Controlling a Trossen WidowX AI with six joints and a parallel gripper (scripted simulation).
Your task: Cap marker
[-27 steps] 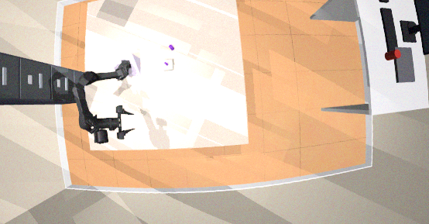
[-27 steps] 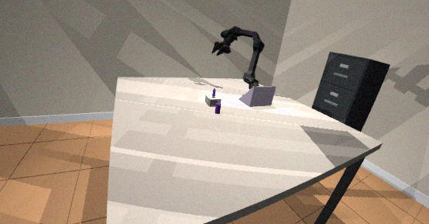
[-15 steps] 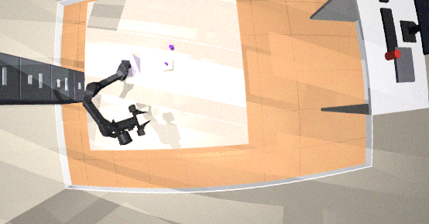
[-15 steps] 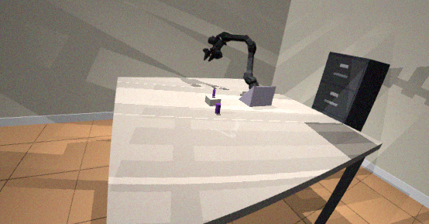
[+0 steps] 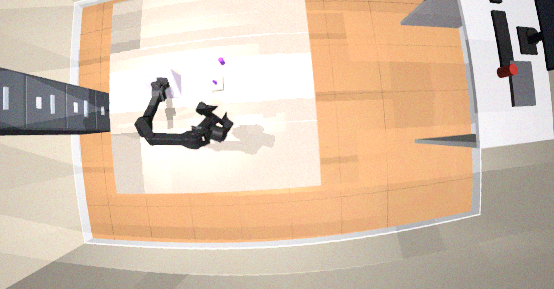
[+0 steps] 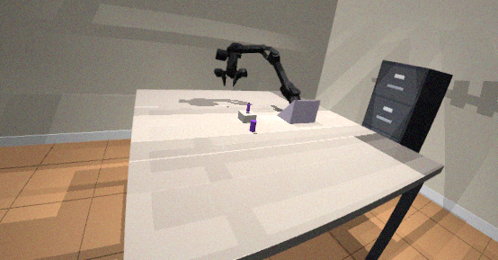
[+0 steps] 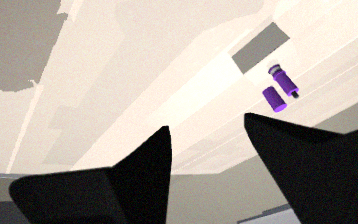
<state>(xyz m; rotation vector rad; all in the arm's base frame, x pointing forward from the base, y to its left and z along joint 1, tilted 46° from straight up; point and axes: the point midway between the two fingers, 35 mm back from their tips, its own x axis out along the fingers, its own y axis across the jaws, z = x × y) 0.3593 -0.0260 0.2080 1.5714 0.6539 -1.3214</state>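
Right now my gripper tip is 290 mm to the right of the purple cap, 120 mm above it and 60 mm past it. Also, from my gripper tip: holder block (160 mm to the left, 120 mm below, 80 mm behind).
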